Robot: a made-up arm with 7 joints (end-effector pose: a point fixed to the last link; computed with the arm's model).
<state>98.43 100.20 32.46 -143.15 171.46 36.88 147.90</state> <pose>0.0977 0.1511 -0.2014 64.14 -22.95 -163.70</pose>
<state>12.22 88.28 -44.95 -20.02 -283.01 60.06 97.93</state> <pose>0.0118 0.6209 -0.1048 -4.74 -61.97 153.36</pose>
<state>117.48 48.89 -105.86 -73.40 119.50 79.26 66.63</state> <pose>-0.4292 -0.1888 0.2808 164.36 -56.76 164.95</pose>
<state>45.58 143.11 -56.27 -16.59 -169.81 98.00 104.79</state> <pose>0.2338 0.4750 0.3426 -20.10 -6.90 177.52</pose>
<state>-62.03 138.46 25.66 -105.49 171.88 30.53 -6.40</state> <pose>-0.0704 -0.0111 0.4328 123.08 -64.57 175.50</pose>
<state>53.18 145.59 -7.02 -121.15 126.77 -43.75 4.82</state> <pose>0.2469 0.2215 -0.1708 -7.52 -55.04 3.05</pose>
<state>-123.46 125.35 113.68 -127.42 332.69 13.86 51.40</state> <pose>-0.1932 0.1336 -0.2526 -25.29 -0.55 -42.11</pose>
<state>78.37 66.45 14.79 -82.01 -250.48 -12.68 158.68</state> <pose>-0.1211 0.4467 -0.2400 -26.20 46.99 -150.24</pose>
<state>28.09 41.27 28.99 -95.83 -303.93 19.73 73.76</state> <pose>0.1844 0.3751 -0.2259 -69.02 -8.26 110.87</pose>
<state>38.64 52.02 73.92 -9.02 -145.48 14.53 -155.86</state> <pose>-0.3087 0.4870 -0.2551 -40.24 -80.50 153.94</pose>
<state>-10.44 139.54 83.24 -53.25 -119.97 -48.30 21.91</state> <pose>-0.0582 0.1326 0.5752 173.07 37.50 11.32</pose>
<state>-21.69 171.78 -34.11 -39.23 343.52 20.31 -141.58</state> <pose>-0.0033 0.1893 0.5850 -167.50 -1.09 178.91</pose>
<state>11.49 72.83 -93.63 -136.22 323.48 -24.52 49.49</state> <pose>-0.0742 -0.0137 -0.2942 -84.73 -58.91 -17.12</pose>
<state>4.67 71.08 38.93 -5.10 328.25 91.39 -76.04</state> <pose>-0.0139 0.5995 -0.1908 -31.46 86.11 -30.40</pose>
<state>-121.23 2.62 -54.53 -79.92 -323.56 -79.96 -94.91</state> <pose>0.1385 -0.4798 0.1708 -149.46 69.87 -161.07</pose>
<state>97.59 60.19 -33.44 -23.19 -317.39 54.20 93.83</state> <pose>-0.5250 0.3356 0.0826 142.03 -23.70 59.59</pose>
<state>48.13 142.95 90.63 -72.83 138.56 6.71 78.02</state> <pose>0.3841 0.0456 0.3883 -114.64 0.23 54.28</pose>
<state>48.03 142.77 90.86 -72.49 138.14 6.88 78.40</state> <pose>0.3824 0.0485 0.3909 -115.03 0.34 54.49</pose>
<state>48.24 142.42 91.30 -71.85 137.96 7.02 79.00</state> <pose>0.3815 0.0550 0.3934 -115.66 1.21 54.78</pose>
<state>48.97 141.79 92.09 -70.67 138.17 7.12 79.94</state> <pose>0.3818 0.0677 0.3954 -116.70 3.31 55.21</pose>
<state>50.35 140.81 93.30 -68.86 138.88 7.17 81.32</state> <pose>0.3834 0.0882 0.3965 -118.26 6.93 55.73</pose>
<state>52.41 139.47 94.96 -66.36 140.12 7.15 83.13</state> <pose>0.3855 0.1171 0.3959 -120.49 12.05 56.25</pose>
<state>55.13 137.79 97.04 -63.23 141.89 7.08 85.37</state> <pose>0.3867 0.1541 0.3926 -123.49 18.51 56.54</pose>
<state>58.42 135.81 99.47 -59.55 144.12 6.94 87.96</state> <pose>0.3856 0.1981 0.3860 -127.54 25.91 56.37</pose>
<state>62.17 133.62 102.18 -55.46 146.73 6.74 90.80</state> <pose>0.3803 0.2468 0.3758 -132.93 33.71 55.30</pose>
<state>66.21 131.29 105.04 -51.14 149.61 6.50 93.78</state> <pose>0.3696 0.2973 0.3624 -140.09 41.26 52.84</pose>
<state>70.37 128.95 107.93 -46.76 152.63 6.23 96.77</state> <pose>0.3534 0.3465 0.3467 -149.35 47.85 48.47</pose>
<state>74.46 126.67 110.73 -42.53 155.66 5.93 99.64</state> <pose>0.3323 0.3915 0.3303 -160.73 52.80 42.03</pose>
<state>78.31 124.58 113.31 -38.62 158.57 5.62 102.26</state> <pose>0.3085 0.4300 0.3146 -173.25 55.76 34.24</pose>
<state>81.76 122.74 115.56 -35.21 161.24 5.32 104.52</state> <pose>0.2842 0.4609 0.3008 174.82 56.85 26.59</pose>
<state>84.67 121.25 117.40 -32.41 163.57 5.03 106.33</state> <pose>0.2624 0.4841 0.2897 164.99 56.67 20.37</pose>
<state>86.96 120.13 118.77 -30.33 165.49 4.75 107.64</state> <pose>0.2450 0.5001 0.2814 157.90 55.94 16.07</pose>
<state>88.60 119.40 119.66 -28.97 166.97 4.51 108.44</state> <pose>0.2333 0.5101 0.2757 153.37 55.22 13.44</pose>
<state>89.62 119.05 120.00 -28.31 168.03 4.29 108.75</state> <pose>0.2280 0.5151 0.2720 151.03 54.91 12.13</pose>
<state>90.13 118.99 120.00 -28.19 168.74 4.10 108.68</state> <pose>0.2275 0.5165 0.2699 150.21 54.94 11.63</pose>
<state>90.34 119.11 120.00 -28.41 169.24 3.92 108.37</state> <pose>0.2300 0.5155 0.2693 150.16 55.02 11.43</pose>
